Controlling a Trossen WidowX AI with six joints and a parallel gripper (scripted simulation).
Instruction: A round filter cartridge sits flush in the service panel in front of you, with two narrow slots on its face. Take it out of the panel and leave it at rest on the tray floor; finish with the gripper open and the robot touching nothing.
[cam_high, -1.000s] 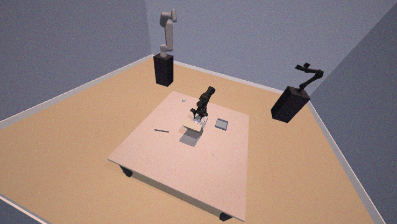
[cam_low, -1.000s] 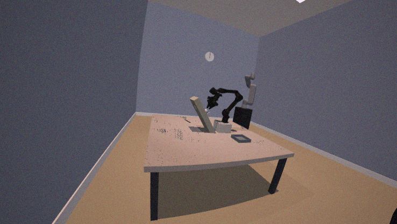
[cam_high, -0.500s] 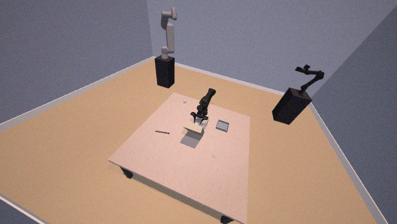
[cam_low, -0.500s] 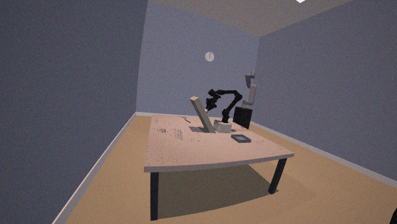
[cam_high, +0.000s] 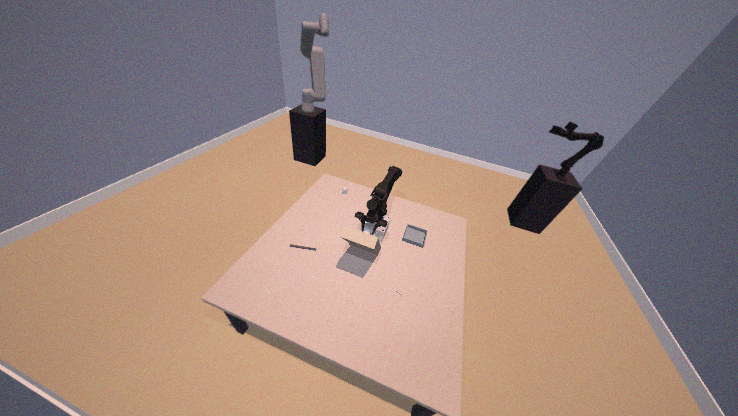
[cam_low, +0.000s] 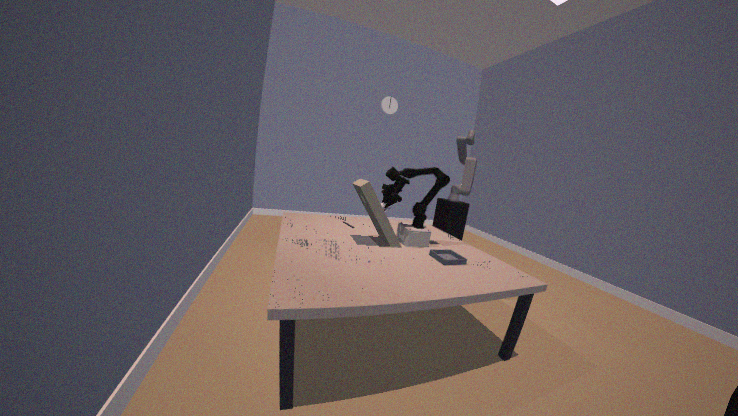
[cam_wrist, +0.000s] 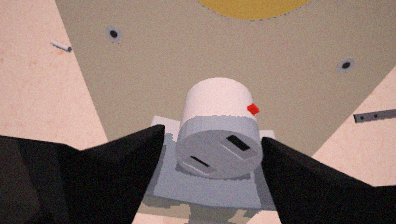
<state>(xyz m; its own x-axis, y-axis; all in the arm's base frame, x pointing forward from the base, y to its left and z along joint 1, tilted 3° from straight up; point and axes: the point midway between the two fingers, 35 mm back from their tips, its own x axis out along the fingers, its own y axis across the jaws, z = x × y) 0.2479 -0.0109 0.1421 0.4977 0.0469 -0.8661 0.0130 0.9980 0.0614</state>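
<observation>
The tray lies 31 cm behind my gripper tip, 29 cm to the left of it and 21 cm below it. From my gripper tip the other things lie so: small pin: 28 cm to the left, 22 cm below, 16 cm ahead; round filter cartridge: right at my gripper tip; small white cube: 55 cm behind, 36 cm to the right, 20 cm below.
</observation>
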